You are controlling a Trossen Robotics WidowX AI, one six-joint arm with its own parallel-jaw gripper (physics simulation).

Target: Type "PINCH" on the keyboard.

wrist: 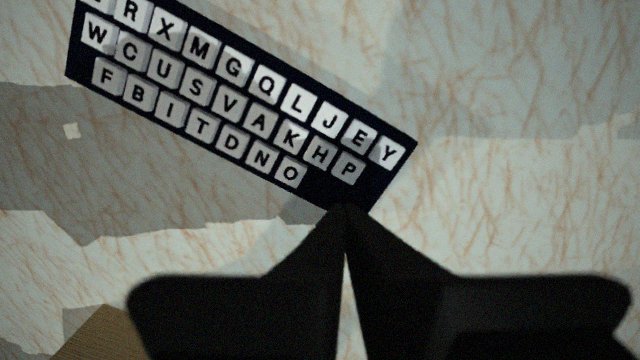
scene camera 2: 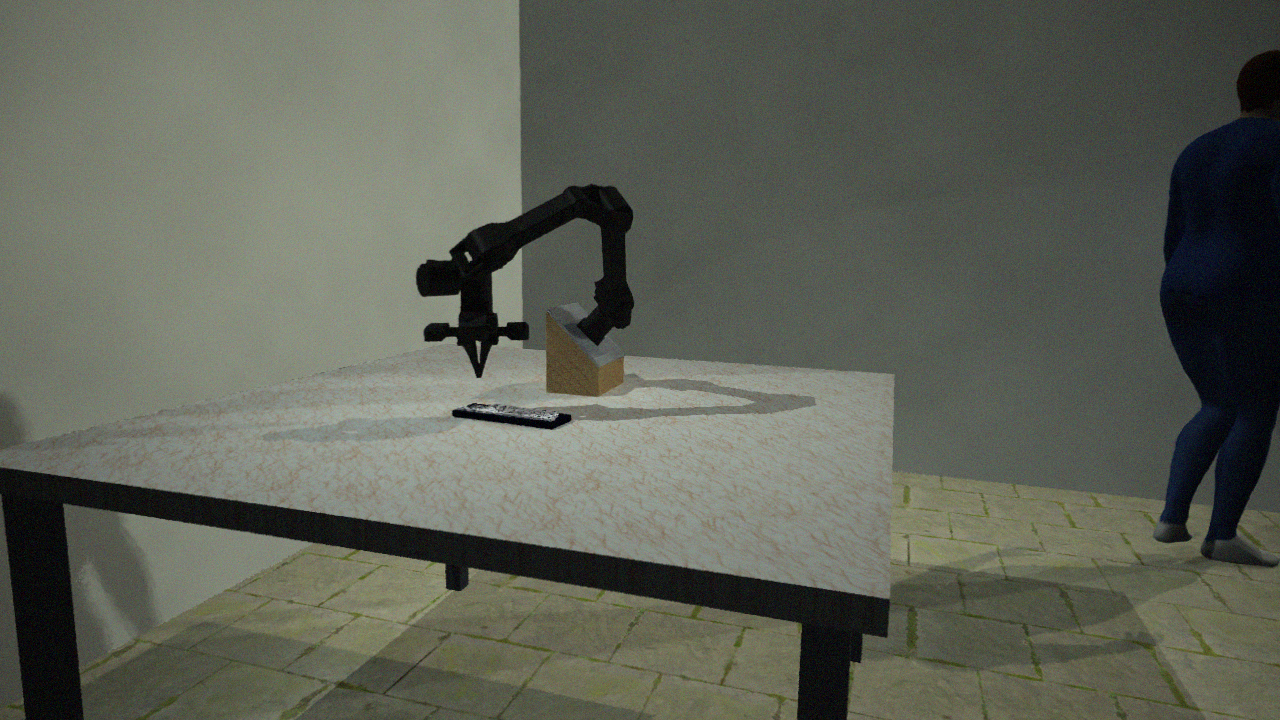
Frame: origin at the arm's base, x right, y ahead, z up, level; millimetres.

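Seen in the pictures: gripper, fingertip midpoint: [wrist: 343, 213] [scene camera 2: 479, 377]; arm's base, origin of the base link: [scene camera 2: 590, 332].
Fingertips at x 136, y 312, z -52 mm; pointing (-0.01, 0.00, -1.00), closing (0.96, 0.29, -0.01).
Observation:
Pixels of each thing's top centre, then the offset from my fingertips to it. Level surfaces: height alone.
- dark keyboard, middle of its top: [wrist: 236, 108] [scene camera 2: 511, 409] dx -69, dy +18, dz -54 mm
- P key, middle of its top: [wrist: 348, 169] dx +6, dy +2, dz -54 mm
- I key, middle of its top: [wrist: 169, 110] dx -108, dy +6, dz -54 mm
- N key, middle of its top: [wrist: 261, 158] dx -49, dy -7, dz -54 mm
- C key, middle of its top: [wrist: 130, 51] dx -134, dy +33, dz -54 mm
- H key, middle of its top: [wrist: 320, 154] dx -14, dy +6, dz -54 mm
- table, its level: dz -72 mm
A dark keyboard [scene camera 2: 512, 420] [wrist: 330, 191] with light letter keys lies flat on the table, slanted in the wrist view. The P key [wrist: 348, 170] is at the right end of its row. The I key [wrist: 170, 110], the N key [wrist: 260, 157], the C key [wrist: 131, 51] and the H key [wrist: 320, 153] also show. My gripper [scene camera 2: 478, 374] [wrist: 343, 213] is shut and empty. It hangs above the table, raised over the keyboard's level. In the wrist view its tips overlap the keyboard's lower edge near the right corner, below the P key.
The black arm [scene camera 2: 614, 250] stands on a wooden block [scene camera 2: 572, 358] [wrist: 102, 335] on the table [scene camera 2: 716, 483], behind the keyboard. Arm shadows fall across the table top. A person in blue [scene camera 2: 1221, 250] stands on the tiled floor at the far right, away from the table.

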